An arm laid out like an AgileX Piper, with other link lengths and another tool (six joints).
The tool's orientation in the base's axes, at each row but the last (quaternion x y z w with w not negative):
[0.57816, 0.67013, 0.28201, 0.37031]
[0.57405, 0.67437, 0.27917, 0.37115]
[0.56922, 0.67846, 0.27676, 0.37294]
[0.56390, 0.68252, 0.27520, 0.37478]
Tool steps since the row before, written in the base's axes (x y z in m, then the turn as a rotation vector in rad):
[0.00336, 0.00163, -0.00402, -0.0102, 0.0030, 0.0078]
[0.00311, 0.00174, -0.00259, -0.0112, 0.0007, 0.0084]
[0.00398, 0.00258, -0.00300, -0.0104, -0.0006, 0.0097]
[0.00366, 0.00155, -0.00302, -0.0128, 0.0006, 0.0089]
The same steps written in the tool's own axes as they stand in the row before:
[0.00210, -0.00106, 0.00496, 0.0022, 0.0010, -0.0130]
[0.00197, 0.00001, 0.00394, -0.0001, 0.0005, -0.0140]
[0.00280, 0.00037, 0.00485, -0.0017, 0.0018, -0.0140]
[0.00182, -0.00002, 0.00465, -0.0001, 0.0000, -0.0156]

